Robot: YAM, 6 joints.
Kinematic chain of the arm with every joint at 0, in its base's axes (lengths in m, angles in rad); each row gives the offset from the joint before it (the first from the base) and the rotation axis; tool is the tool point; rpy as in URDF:
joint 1: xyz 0 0 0.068 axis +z
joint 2: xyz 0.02 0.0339 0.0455 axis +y
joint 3: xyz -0.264 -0.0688 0 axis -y
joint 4: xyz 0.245 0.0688 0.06 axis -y
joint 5: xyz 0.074 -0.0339 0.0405 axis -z
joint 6: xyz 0.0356 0 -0.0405 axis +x
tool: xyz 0 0 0 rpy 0 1.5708 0
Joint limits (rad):
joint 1: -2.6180..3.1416
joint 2: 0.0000..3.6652
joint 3: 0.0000..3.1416
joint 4: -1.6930..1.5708
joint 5: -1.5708..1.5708
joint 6: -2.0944..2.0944
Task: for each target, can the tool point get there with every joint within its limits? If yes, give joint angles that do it. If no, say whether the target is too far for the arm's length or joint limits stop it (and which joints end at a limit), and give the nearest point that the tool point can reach.
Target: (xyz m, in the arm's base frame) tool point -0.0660 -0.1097 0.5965
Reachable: yes | joints 1.2625 0.6150 1.6063 0.7179 -0.9837 -0.1938
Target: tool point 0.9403 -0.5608 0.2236
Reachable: no: too far | nearest point 0.5519 -0.3291 0.1773 | short by 0.455 m
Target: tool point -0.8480 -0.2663 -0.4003
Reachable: no: too far | nearest point -0.4871 -0.2634 -0.2066 | short by 0.410 m
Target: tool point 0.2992 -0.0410 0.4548
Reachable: yes | joints -0.1976 1.3732 1.5489 -0.3632 -0.5485 1.5388
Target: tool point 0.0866 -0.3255 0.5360
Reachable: yes | joints -1.4112 1.6381 1.9118 0.1501 -1.2481 -0.3355
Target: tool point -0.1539 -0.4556 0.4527
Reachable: yes | joints 1.2567 0.3173 2.5048 -0.0420 -0.1577 1.4890
